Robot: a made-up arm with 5 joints. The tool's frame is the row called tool.
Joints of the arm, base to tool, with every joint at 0 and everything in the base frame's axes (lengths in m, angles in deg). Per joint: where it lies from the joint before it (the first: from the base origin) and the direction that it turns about. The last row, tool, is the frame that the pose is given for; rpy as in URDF.
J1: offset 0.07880 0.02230 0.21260 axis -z
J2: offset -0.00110 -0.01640 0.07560 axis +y
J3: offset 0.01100 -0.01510 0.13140 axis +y
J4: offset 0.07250 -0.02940 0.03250 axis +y
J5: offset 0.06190 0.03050 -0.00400 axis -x
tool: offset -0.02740 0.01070 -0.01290 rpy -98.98 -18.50 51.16
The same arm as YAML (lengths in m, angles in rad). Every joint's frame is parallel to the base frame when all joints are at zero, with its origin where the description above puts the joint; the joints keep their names.
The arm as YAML. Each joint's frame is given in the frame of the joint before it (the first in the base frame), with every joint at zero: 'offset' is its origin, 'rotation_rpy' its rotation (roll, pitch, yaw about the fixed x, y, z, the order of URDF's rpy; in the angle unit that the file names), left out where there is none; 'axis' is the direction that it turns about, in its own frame. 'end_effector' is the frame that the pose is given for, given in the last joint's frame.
length_unit: m
angle_unit: rad
chain:
  - id: J1
    offset: [0.0788, 0.0223, 0.2126]
    axis: [0.0, 0.0, -1.0]
  - id: J2
    offset: [-0.0011, -0.0164, 0.0756]
    axis: [0.0, 1.0, 0.0]
  - id: J3
    offset: [0.011, -0.0151, 0.1314]
    axis: [0.0, 1.0, 0.0]
  - id: J4
    offset: [0.0725, -0.0294, 0.0325]
    axis: [0.0, 1.0, 0.0]
  - id: J5
    offset: [0.0619, 0.0305, -0.004]
    axis: [-1.0, 0.0, 0.0]
end_effector:
  offset: [-0.0274, 0.0107, -0.0129]
  rotation_rpy: [-1.7275, -0.3229, 0.8929]

